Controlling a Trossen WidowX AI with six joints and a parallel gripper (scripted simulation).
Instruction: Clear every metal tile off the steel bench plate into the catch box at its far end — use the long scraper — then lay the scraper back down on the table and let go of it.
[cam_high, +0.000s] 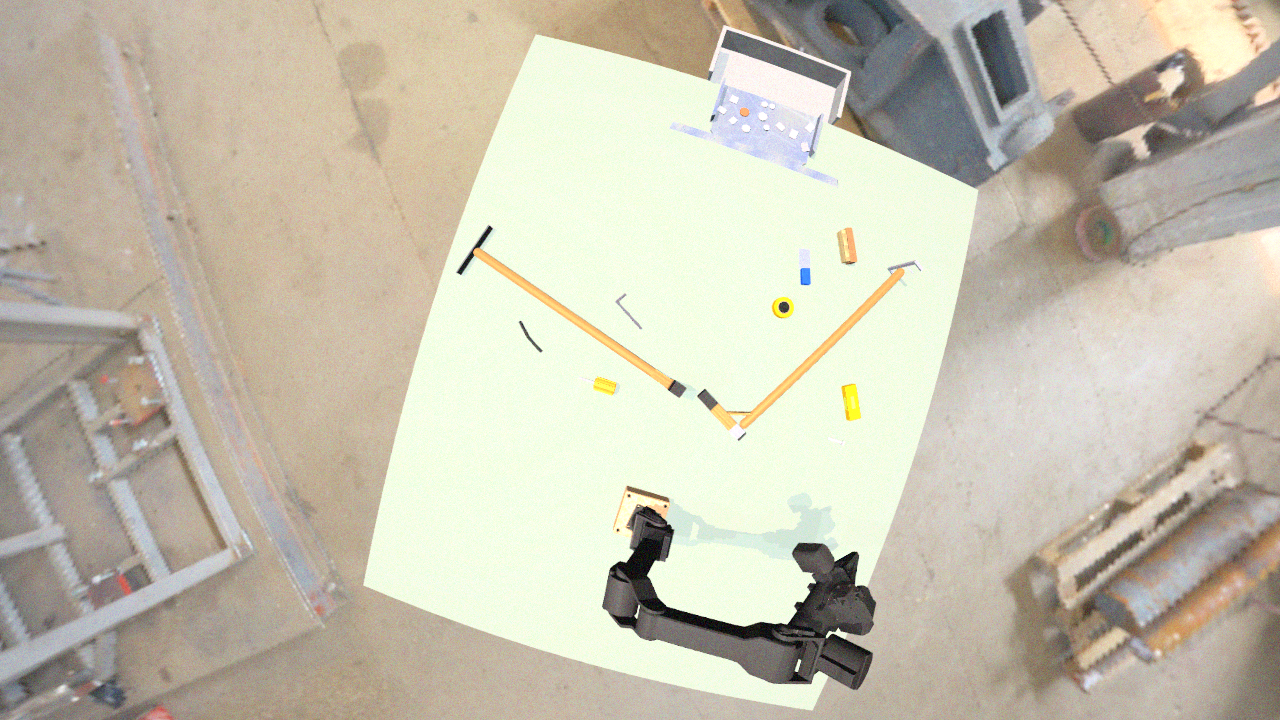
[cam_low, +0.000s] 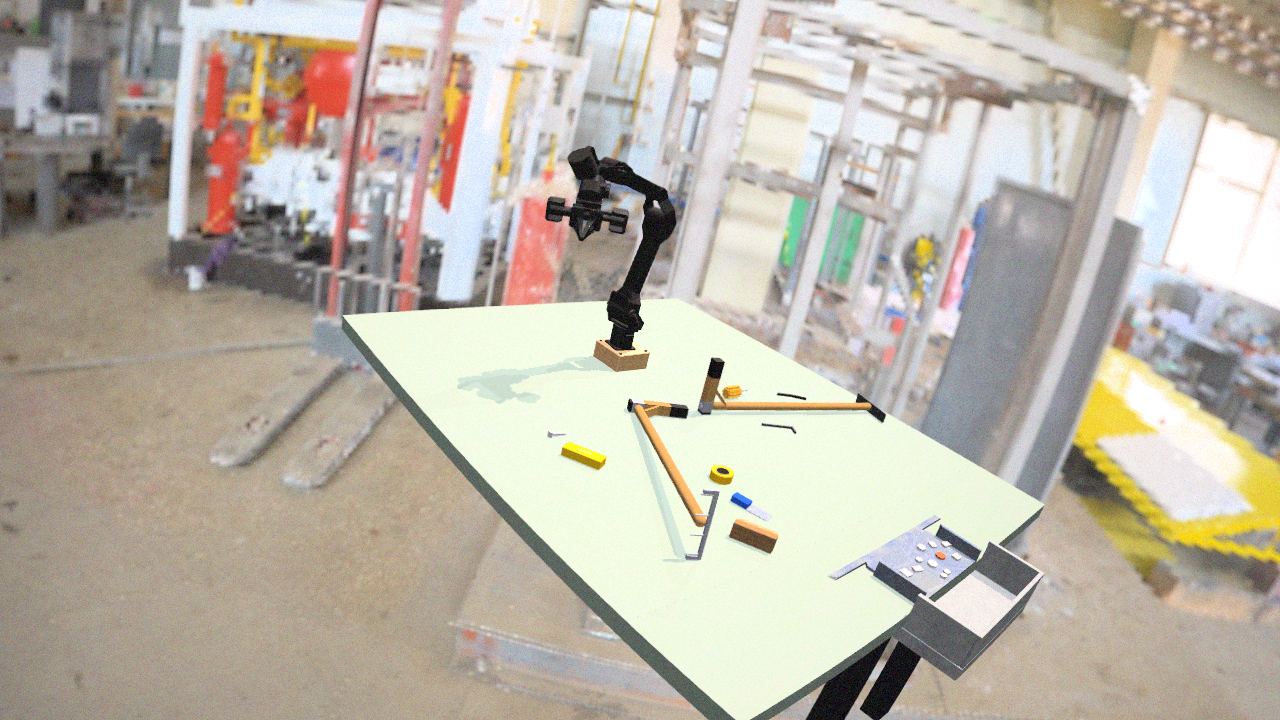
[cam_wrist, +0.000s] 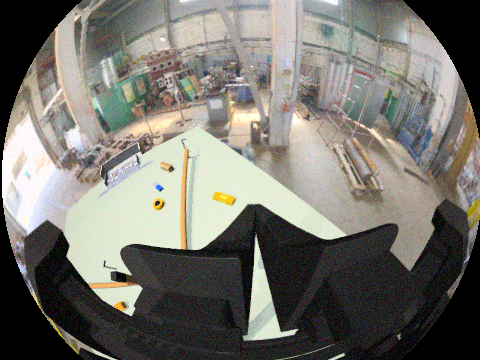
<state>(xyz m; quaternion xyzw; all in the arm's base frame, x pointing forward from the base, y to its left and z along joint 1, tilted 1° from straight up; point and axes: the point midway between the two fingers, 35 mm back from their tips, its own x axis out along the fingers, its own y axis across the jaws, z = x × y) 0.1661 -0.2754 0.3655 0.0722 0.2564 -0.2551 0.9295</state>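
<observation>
My gripper tip is now 520 mm to the right of the yellow-handled screwdriver, 370 mm above it and 50 mm short of it. The rest, counted from my gripper tip: yellow tape roll 400 mm ahead, 380 mm below, 210 mm to the left; then yellow block 370 mm below, 270 mm ahead, 50 mm to the right; then blue piece 520 mm ahead, 380 mm below, 200 mm to the left.
</observation>
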